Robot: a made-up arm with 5 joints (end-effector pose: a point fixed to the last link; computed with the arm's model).
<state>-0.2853 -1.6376 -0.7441 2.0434 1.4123</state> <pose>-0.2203 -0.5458 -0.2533 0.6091 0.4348 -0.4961</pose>
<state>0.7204 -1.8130 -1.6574 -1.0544 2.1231</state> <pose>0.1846 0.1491 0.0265 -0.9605 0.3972 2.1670</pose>
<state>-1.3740 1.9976 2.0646 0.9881 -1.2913</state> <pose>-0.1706 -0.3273 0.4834 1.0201 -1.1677 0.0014</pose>
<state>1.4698 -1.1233 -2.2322 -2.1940 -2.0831</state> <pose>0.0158 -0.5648 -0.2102 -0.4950 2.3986 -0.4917</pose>
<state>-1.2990 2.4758 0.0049 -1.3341 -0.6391</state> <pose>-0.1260 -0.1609 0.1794 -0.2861 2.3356 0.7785</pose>
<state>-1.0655 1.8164 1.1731 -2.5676 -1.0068</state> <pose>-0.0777 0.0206 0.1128 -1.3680 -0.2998 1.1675</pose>
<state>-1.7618 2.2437 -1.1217 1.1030 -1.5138</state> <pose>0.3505 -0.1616 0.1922 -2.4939 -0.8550 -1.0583</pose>
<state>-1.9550 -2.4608 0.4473 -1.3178 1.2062</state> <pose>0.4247 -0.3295 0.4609 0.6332 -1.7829 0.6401</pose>
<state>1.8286 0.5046 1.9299 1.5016 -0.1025</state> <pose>0.2256 -0.0039 0.1136 1.8061 0.1318 -0.2925</pose>
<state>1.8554 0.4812 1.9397 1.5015 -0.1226</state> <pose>0.2243 -0.0094 0.1276 1.8017 0.0982 -0.2465</pose>
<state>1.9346 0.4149 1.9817 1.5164 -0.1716</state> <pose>0.2142 -0.0223 0.1710 1.8075 0.0066 -0.1013</pose>
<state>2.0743 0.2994 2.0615 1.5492 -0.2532</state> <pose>0.1778 -0.0450 0.2400 1.8038 -0.1551 0.1618</pose>
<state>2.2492 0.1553 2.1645 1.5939 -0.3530</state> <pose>0.1061 -0.0754 0.3022 1.7576 -0.3624 0.4969</pose>
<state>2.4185 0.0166 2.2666 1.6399 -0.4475</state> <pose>0.0205 -0.1071 0.3292 1.6657 -0.5671 0.8218</pose>
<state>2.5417 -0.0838 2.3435 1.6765 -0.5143</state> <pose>-0.0442 -0.1316 0.3263 1.5692 -0.7165 1.0583</pose>
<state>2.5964 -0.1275 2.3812 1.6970 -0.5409</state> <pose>-0.0726 -0.1423 0.3190 1.5204 -0.7794 1.1686</pose>
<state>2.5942 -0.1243 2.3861 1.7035 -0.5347</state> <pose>-0.0729 -0.1411 0.3193 1.5276 -0.7702 1.1766</pose>
